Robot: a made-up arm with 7 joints. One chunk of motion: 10 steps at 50 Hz.
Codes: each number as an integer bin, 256 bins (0 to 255) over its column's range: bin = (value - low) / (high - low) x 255, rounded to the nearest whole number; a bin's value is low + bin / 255 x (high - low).
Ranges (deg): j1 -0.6..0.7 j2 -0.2..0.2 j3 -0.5..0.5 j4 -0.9..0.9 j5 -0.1..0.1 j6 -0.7..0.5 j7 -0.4..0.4
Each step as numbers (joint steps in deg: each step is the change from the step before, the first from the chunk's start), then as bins.
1 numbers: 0.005 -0.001 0.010 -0.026 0.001 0.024 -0.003
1 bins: 119 127 130 124 129 154 127
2 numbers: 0.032 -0.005 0.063 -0.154 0.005 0.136 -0.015
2 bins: 124 124 144 106 134 178 123
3 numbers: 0.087 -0.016 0.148 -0.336 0.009 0.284 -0.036
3 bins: 135 117 165 80 139 209 116
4 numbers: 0.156 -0.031 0.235 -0.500 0.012 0.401 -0.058
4 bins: 148 108 187 57 143 234 109
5 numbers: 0.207 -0.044 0.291 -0.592 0.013 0.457 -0.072
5 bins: 158 99 202 44 144 246 105
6 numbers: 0.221 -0.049 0.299 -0.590 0.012 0.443 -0.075
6 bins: 161 96 204 44 143 243 104
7 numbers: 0.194 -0.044 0.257 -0.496 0.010 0.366 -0.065
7 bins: 156 99 193 57 140 227 107
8 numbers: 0.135 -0.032 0.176 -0.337 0.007 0.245 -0.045
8 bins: 144 107 172 80 136 201 113
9 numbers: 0.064 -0.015 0.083 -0.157 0.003 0.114 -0.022
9 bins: 130 118 149 105 131 173 120
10 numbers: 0.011 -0.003 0.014 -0.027 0.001 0.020 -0.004
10 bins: 120 126 131 124 129 153 126
